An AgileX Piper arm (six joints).
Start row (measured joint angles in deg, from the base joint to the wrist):
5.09 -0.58 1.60 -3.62 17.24 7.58
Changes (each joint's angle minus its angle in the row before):
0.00 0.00 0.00 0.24 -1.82 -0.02
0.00 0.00 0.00 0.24 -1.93 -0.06
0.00 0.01 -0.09 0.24 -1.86 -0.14
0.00 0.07 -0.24 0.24 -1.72 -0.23
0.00 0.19 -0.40 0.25 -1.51 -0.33
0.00 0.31 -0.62 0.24 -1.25 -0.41
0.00 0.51 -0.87 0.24 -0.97 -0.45
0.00 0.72 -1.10 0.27 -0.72 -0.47
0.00 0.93 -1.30 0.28 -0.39 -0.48
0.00 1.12 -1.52 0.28 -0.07 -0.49
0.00 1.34 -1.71 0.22 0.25 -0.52
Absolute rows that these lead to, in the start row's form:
5.09 -0.58 1.60 -3.38 15.42 7.56
5.09 -0.58 1.60 -3.14 13.49 7.50
5.09 -0.57 1.51 -2.90 11.63 7.36
5.09 -0.50 1.27 -2.66 9.91 7.13
5.09 -0.31 0.87 -2.41 8.40 6.80
5.09 0.00 0.25 -2.17 7.15 6.39
5.09 0.51 -0.62 -1.93 6.18 5.94
5.09 1.23 -1.72 -1.66 5.46 5.47
5.09 2.16 -3.02 -1.38 5.07 4.99
5.09 3.28 -4.54 -1.10 5.00 4.50
5.09 4.62 -6.25 -0.88 5.25 3.98

